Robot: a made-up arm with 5 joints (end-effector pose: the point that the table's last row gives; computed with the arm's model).
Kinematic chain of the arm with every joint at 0, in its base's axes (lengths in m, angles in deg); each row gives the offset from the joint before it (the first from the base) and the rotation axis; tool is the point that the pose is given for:
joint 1: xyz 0 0 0.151 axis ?
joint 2: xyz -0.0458 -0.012 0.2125 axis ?
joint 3: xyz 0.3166 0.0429 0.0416 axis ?
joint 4: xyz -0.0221 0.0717 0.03 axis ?
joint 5: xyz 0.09 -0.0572 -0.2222 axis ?
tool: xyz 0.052 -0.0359 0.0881
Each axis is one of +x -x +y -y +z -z.
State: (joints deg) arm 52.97 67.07 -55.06 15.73 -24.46
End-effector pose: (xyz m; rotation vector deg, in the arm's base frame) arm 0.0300 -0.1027 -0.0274 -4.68 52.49 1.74
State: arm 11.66 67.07 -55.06 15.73 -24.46
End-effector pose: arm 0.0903 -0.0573 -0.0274 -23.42 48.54 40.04
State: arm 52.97 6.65 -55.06 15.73 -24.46
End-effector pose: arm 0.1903 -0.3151 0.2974 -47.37 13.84 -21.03
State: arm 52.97 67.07 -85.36 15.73 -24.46
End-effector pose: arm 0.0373 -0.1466 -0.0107 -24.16 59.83 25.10
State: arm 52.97 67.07 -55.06 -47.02 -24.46
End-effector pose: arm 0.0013 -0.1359 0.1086 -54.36 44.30 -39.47
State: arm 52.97 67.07 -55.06 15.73 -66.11
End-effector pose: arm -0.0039 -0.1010 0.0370 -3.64 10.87 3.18
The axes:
joint 1: -z
joint 2: +y
joint 3: +x
joint 4: +z
joint 5: +y

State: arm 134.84 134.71 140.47 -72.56 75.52
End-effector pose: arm 0.2953 -0.0945 0.0891 -40.75 59.39 -44.16
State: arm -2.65 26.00 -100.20 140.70 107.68
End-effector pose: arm 0.1084 -0.2718 0.1266 80.32 -62.62 -36.72
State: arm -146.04 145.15 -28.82 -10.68 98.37
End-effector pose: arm 0.4921 -0.1655 0.2398 143.06 1.43 75.75
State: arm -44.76 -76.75 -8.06 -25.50 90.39
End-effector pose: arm 0.2295 0.0989 0.7241 18.43 20.29 33.17
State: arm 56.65 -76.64 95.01 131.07 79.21
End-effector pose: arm 0.0217 0.3907 0.6763 -111.09 -46.51 33.28
